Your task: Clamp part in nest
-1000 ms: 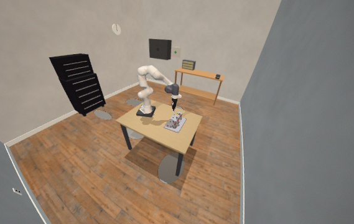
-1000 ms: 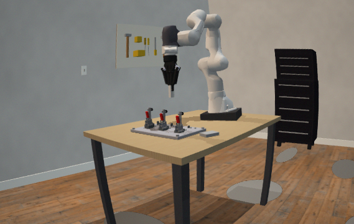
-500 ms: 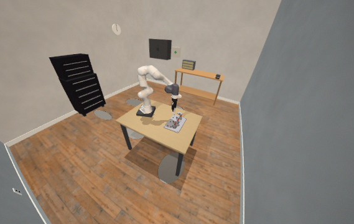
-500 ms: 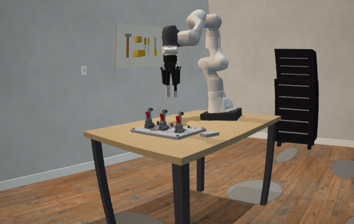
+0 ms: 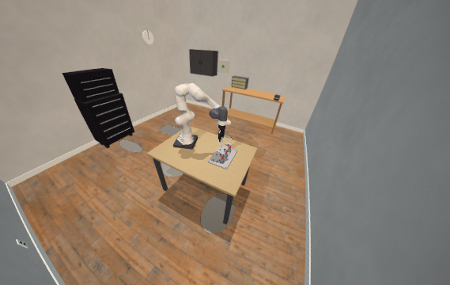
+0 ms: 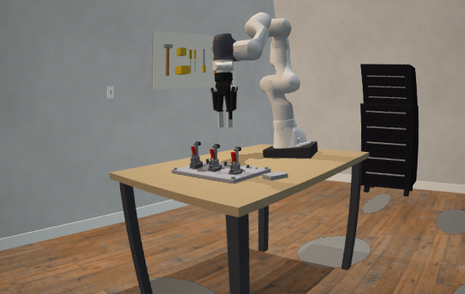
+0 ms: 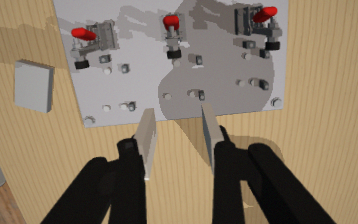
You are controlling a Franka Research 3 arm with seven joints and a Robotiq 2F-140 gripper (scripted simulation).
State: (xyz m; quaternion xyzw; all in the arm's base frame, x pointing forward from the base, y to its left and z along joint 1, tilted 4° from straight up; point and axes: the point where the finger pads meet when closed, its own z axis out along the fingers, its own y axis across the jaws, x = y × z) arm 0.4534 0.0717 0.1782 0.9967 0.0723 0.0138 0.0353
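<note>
My hand is 250 mm to the right of the grey part, 210 mm above it and 30 mm past it. From my hand the other things lie so: grey fixture plate (210 mm below, 50 mm ahead, 10 mm to the left); then clamp (150 mm below, 100 mm to the right, 90 mm ahead).
</note>
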